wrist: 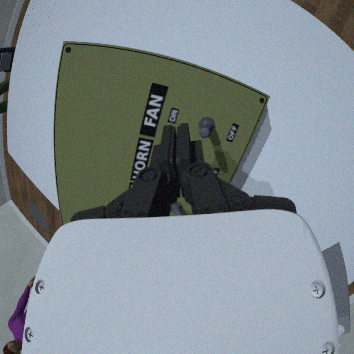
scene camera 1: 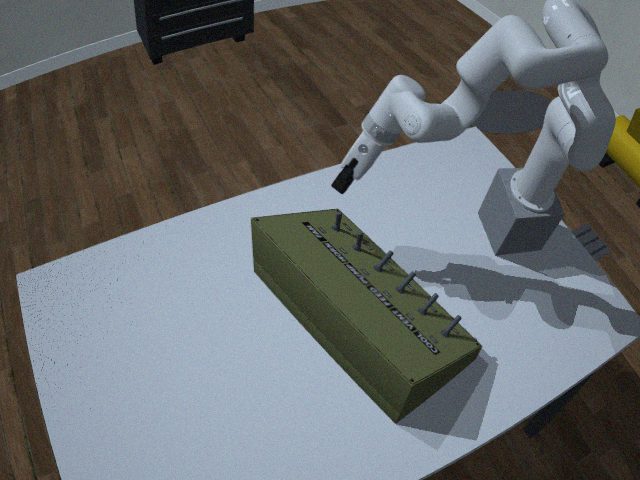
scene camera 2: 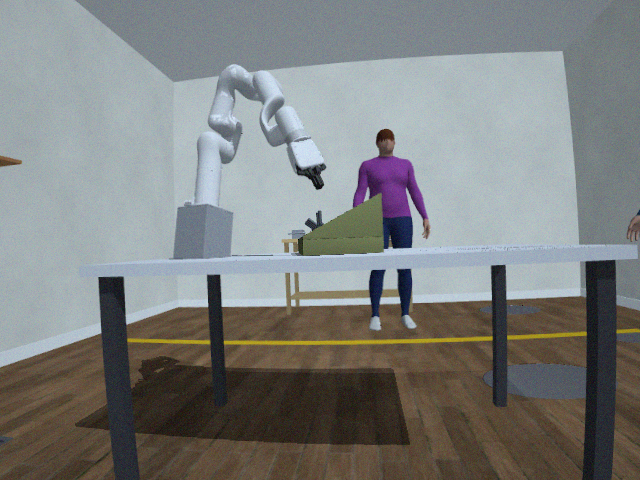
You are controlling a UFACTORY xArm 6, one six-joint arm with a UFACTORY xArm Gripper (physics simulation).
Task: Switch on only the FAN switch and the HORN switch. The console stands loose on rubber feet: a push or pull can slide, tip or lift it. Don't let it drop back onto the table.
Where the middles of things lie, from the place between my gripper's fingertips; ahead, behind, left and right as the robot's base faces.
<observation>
Right now my hand is 190 mm to the right of the olive console (scene camera 1: 399, 354), 130 mm above it and 50 mm short of it.
</observation>
